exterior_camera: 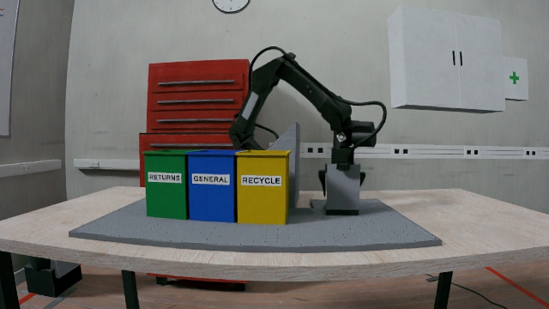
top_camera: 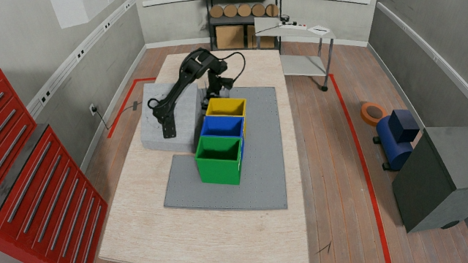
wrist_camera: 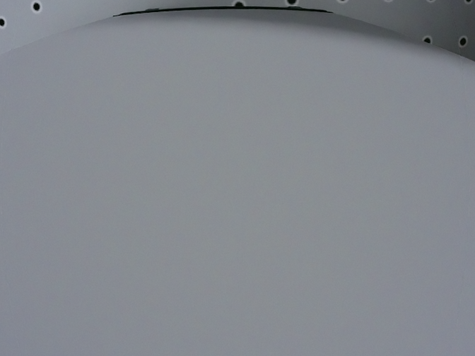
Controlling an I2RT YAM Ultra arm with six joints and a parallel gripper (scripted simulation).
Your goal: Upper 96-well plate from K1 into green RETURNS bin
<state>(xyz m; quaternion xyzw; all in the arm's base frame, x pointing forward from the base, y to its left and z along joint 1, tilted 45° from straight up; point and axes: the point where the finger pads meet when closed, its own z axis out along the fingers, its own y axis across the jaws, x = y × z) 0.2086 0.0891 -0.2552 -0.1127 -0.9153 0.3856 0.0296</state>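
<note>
The clear 96-well plate is 1 cm below my hand. From my hand the other things lie so: yellow recycle bin (23 cm to the right, 8 cm ahead, 4 cm above); then blue general bin (36 cm to the right, 6 cm ahead, 4 cm above); then green returns bin (49 cm to the right, 5 cm ahead, 4 cm above).
</note>
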